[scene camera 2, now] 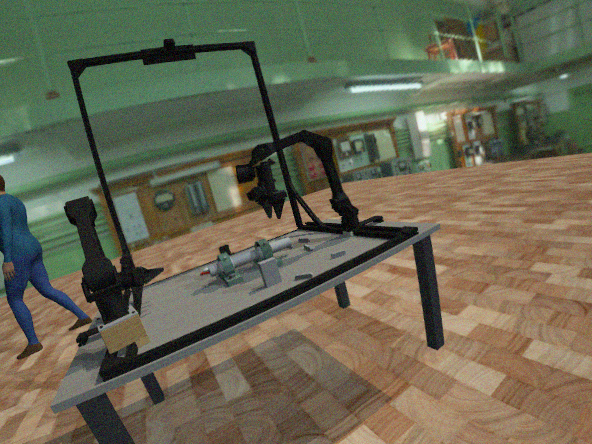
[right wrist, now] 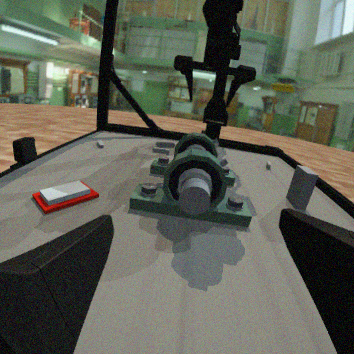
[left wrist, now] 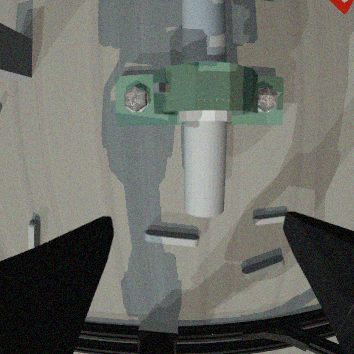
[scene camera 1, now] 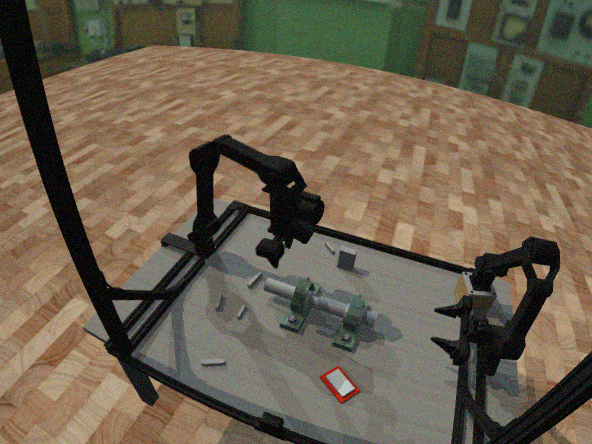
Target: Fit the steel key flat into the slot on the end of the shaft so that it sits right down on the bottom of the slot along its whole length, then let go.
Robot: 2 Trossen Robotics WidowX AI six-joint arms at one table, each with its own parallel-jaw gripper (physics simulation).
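Pixels of known places: left gripper, between the fingertips: (scene camera 2: 274,218) (right wrist: 208,103) (left wrist: 199,224) (scene camera 1: 282,257); right gripper, between the fingertips: (scene camera 2: 163,268) (right wrist: 196,221) (scene camera 1: 432,323); left arm's base, origin of its link: (scene camera 2: 352,228) (right wrist: 210,138) (left wrist: 156,342) (scene camera 1: 204,250); right arm's base, origin of its link: (scene camera 2: 115,316) (scene camera 1: 479,283).
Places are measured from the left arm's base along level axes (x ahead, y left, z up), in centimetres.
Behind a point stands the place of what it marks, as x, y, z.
A grey shaft (scene camera 1: 279,287) @(31.5, -3.7, 4.7) (scene camera 2: 281,243) @(30.7, -1.0, 3.9) (left wrist: 204,165) @(31.7, -2.4, 5.0) (right wrist: 195,197) @(59.5, 0.9, 3.5) lies level in two green bearing blocks. I cannot make out the slot on it. Several small grey key-like bars lie loose on the table; I cannot tell which is the steel key. One bar (scene camera 1: 255,279) @(21.2, -0.7, -0.5) (left wrist: 172,236) @(21.3, -0.6, -0.6) lies just beyond the shaft's end, others (scene camera 1: 219,302) @(17.8, -14.5, -0.5) (scene camera 1: 241,312) @(25.0, -13.6, -0.9) lie nearby. My left gripper (scene camera 1: 280,255) @(30.5, -1.3, 13.9) (scene camera 2: 274,216) @(30.5, -1.3, 13.9) (left wrist: 199,224) @(30.5, -1.3, 13.9) (right wrist: 208,103) @(30.5, -1.3, 13.9) is open and empty, pointing down high above the shaft's end. My right gripper (scene camera 1: 434,325) @(74.3, 1.9, 9.6) (scene camera 2: 149,291) (right wrist: 196,221) @(74.3, 1.9, 9.6) is open and empty, beyond the shaft's other end.
The bolted bearing blocks (scene camera 1: 300,305) @(39.6, -6.1, 4.5) (scene camera 1: 352,325) @(54.6, -4.4, 3.7) hold the shaft up. A grey upright block (scene camera 1: 347,258) @(42.6, 19.9, 3.3) (scene camera 2: 270,272) @(42.2, 22.3, 2.2) (right wrist: 302,187) @(44.7, 20.2, 2.7) stands beside the shaft, near another bar (scene camera 1: 329,248) @(33.9, 25.7, -0.9). A red-rimmed white pad (scene camera 1: 340,382) @(58.9, -19.4, -0.5) and a further bar (scene camera 1: 213,362) @(28.7, -31.4, -1.0) lie toward the front in scene camera 1.
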